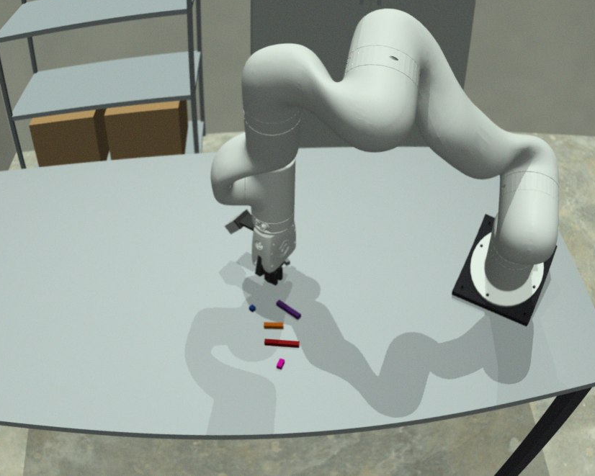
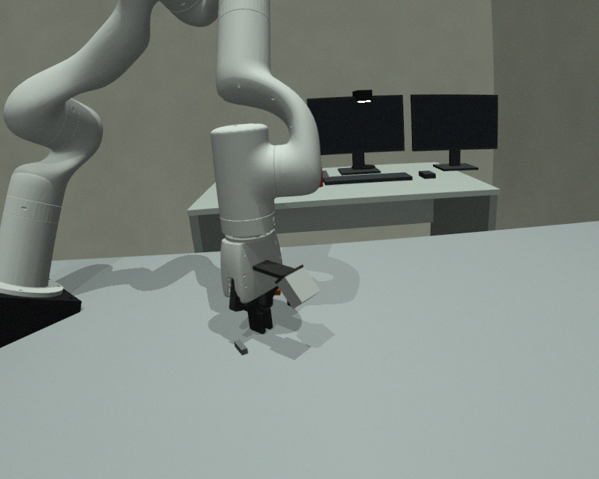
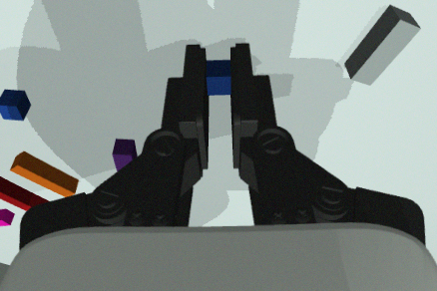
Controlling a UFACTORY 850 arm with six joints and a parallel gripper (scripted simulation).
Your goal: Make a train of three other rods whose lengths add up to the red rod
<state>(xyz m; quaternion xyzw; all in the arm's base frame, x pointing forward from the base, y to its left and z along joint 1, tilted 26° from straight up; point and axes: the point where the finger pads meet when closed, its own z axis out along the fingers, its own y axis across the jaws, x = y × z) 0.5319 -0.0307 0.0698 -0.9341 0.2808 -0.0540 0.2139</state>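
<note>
My gripper is now 2 cm above the blue rod. From my hand the other things lie so: grey rod 2 cm behind, 6 cm to the right, 2 cm below; then orange rod 1 cm behind, 13 cm to the left, 2 cm below; then purple rod 4 cm behind, 9 cm to the left, 2 cm below.
</note>
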